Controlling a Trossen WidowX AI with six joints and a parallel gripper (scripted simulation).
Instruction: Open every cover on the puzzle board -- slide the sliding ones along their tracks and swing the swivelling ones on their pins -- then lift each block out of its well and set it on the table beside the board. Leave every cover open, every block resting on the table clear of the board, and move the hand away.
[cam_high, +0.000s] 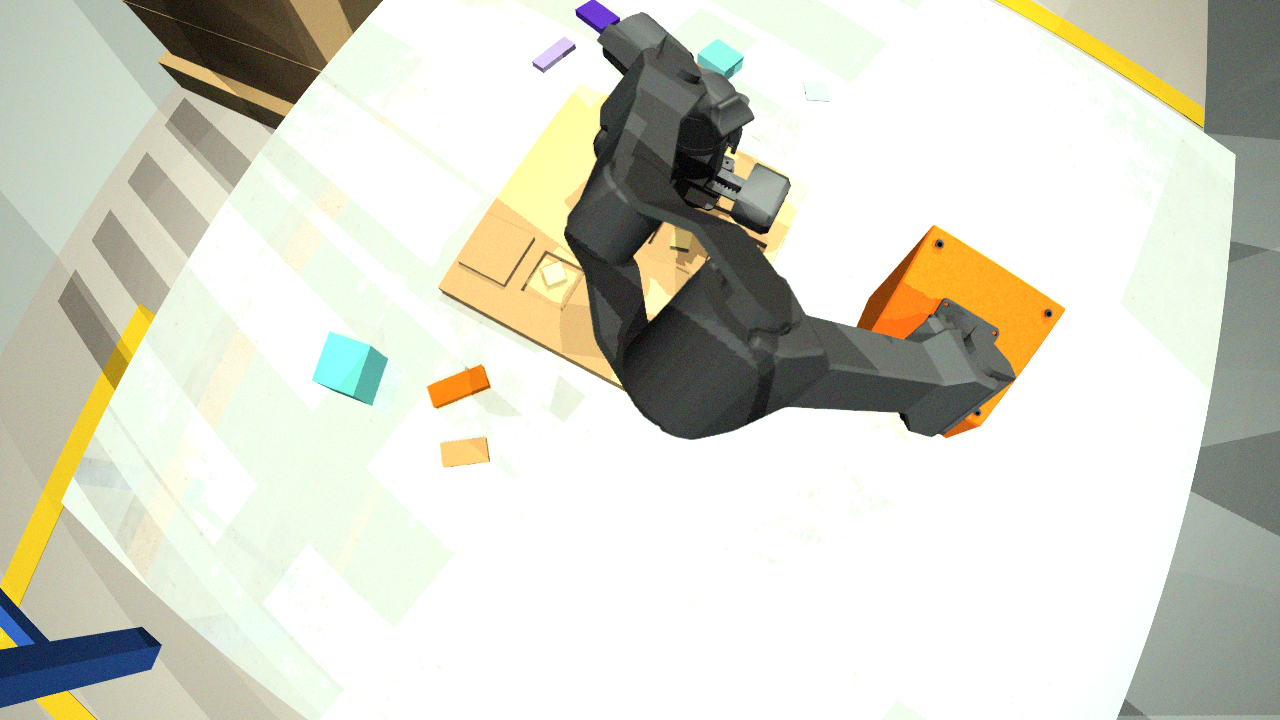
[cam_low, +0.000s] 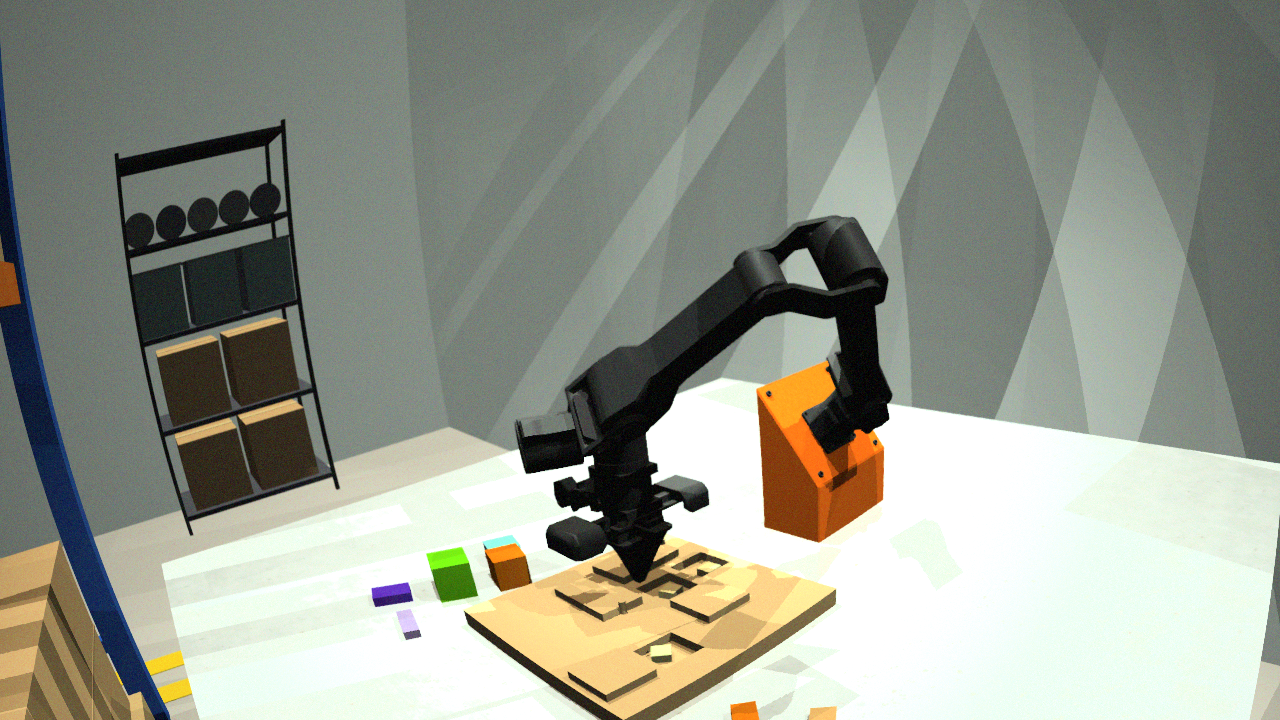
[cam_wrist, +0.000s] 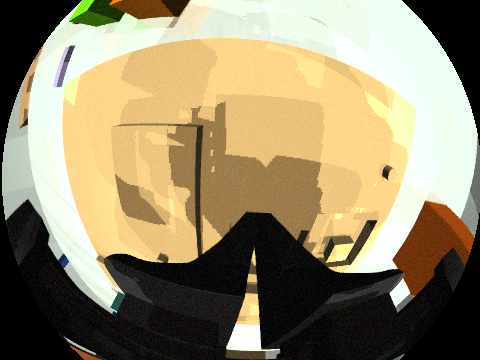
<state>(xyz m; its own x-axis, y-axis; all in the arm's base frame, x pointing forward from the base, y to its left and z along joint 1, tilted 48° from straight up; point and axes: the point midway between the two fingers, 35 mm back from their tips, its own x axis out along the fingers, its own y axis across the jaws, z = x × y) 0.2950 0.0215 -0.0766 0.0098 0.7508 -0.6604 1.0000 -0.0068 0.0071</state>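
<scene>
Right now my gripper tip is 150 mm to the left of the orange cube and 90 mm short of it. Round my gripper tip: green cube 180 mm to the right, 160 mm ahead; then grey tile 240 mm to the right, 60 mm behind, 20 mm below; then pale cyan block 210 mm to the right, 60 mm ahead, 10 mm below.
</scene>
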